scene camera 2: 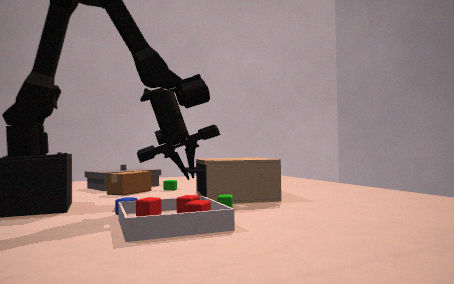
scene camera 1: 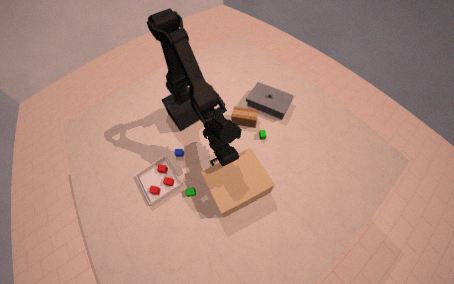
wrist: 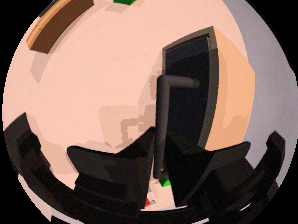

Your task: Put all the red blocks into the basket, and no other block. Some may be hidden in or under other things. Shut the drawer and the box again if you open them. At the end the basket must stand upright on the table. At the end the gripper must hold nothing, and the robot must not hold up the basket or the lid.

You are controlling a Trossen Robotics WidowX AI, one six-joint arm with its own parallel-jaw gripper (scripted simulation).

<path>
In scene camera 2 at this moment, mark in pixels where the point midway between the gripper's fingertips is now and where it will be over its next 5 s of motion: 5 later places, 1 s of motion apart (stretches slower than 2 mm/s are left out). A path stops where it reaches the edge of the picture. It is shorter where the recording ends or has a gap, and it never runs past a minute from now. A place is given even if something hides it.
The gripper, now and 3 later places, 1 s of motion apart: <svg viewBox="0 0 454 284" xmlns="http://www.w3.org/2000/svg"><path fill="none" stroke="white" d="M191 178L186 166L163 143L140 127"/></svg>
</path>
